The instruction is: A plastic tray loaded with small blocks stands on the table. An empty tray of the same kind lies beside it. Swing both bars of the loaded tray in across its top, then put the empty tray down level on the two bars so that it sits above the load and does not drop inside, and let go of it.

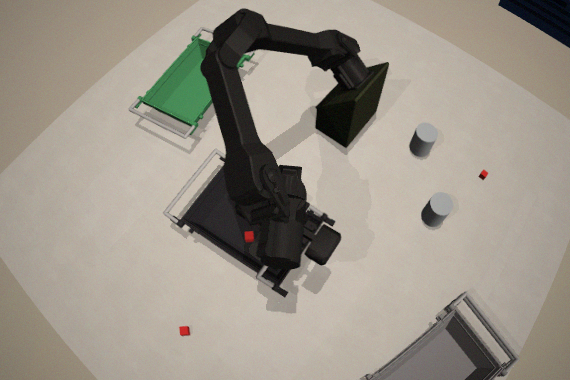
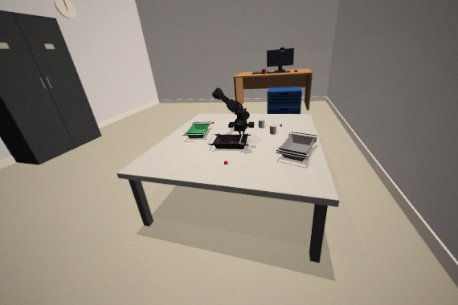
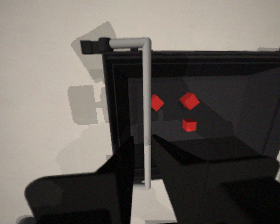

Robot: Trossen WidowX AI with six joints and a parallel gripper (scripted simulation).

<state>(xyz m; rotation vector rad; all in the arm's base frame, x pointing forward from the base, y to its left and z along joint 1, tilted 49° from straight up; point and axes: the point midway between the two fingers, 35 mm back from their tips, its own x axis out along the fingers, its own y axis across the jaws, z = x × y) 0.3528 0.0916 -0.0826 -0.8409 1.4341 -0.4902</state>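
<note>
Right now my gripper tip is 150 mm past the green tray, 470 mm to the left of it and 40 mm above it.
</note>
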